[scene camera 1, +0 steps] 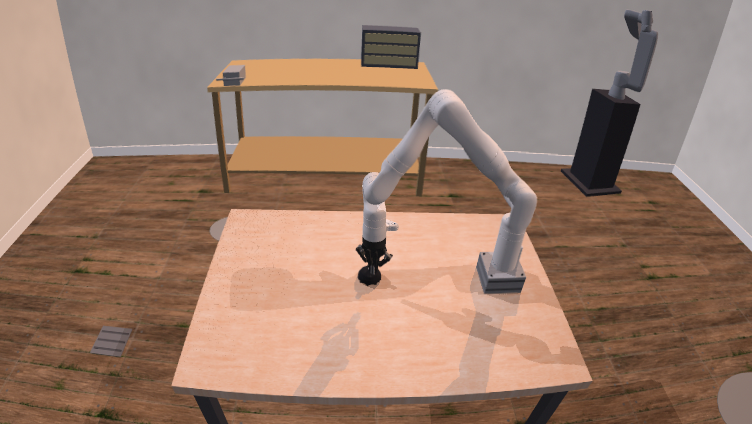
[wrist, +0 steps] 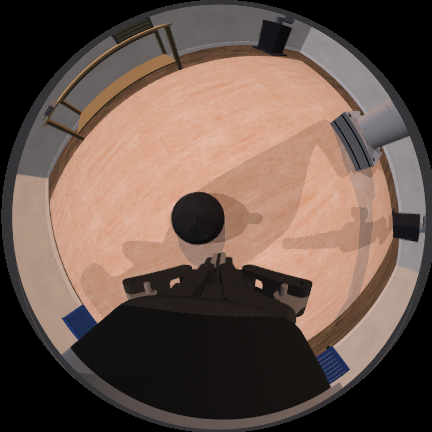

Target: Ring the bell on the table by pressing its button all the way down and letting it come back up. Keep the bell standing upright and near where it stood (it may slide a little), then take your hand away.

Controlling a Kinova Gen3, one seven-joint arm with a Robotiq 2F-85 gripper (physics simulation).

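Seen in the pictures: gripper, fingertip midpoint: (scene camera 1: 373,272) (wrist: 219,260); arm's base, link origin: (scene camera 1: 503,263) (wrist: 366,132).
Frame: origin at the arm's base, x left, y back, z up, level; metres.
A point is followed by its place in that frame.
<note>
The black, round bell (scene camera 1: 363,276) {z -0.046, x -0.078, y -0.499 m} (wrist: 198,218) {z -0.031, x -0.094, y -0.466 m} stands upright on the table (scene camera 1: 294,347) {z -0.077, x 0.177, y -0.767 m} (wrist: 150,150) {z -0.077, x -0.260, y -0.465 m}. My gripper (scene camera 1: 373,272) {z 0.002, x -0.040, y -0.473 m} (wrist: 219,260) {z 0.002, x -0.040, y -0.473 m} is shut and empty, pointing down. In the scene view its fingertips overlap the top of the bell and hide the button; the dome shows on both sides of them. In the wrist view the bell lies just beyond the fingertips and slightly left, with a strip of shadowed table visible between them. The button is too dark to make out clearly there, and I cannot tell whether the fingertips touch it.
The arm's base (scene camera 1: 500,281) {z -0.017, x 0.069, y -0.039 m} (wrist: 354,142) {z -0.032, x -0.007, y -0.075 m} stands at the right of the table. A wooden shelf table (scene camera 1: 315,73) (wrist: 125,80) stands behind, bearing a drawer unit (scene camera 1: 390,48) and a small grey object (scene camera 1: 233,75). Another arm stands on a black pedestal (scene camera 1: 605,142) at the back right.
</note>
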